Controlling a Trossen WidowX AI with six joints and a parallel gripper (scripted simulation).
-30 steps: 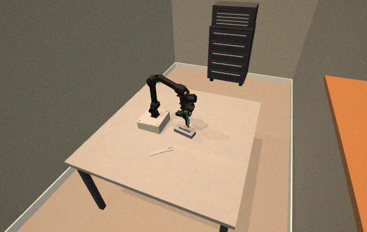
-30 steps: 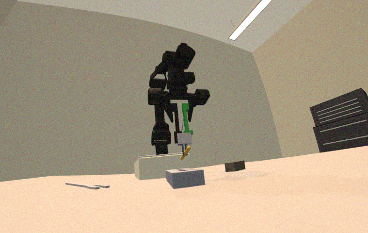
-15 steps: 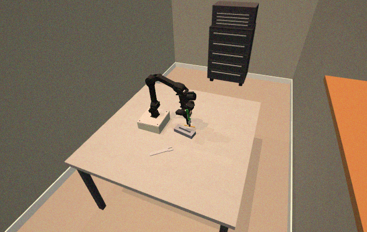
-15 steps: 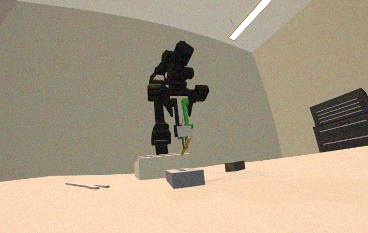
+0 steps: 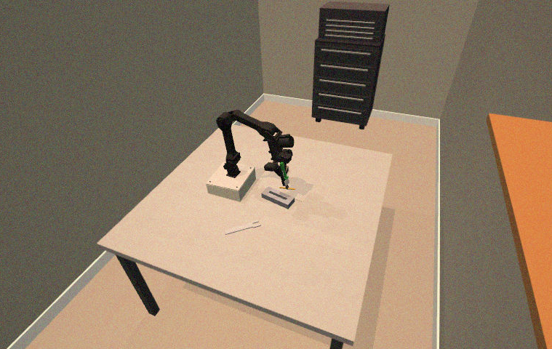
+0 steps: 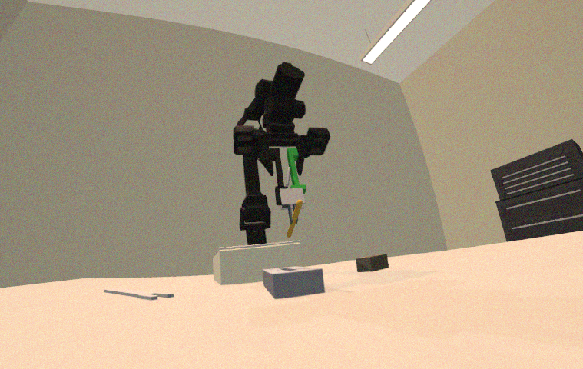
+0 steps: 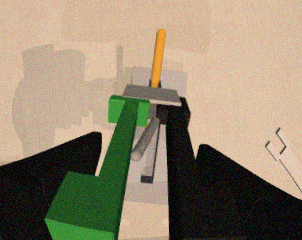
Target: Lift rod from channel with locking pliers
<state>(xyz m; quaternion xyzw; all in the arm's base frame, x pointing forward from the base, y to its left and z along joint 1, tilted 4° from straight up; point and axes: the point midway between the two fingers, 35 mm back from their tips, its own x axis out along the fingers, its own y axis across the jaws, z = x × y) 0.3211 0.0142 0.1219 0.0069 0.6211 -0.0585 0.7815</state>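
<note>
Now: gripper tip 9 cm above the orange rod and 3 cm short of it. The rest, counted from my gripper tip: grey release lever: 1 cm below; then black handle: 2 cm to the right; then grey channel block: 18 cm below, 3 cm behind, 1 cm to the right.
</note>
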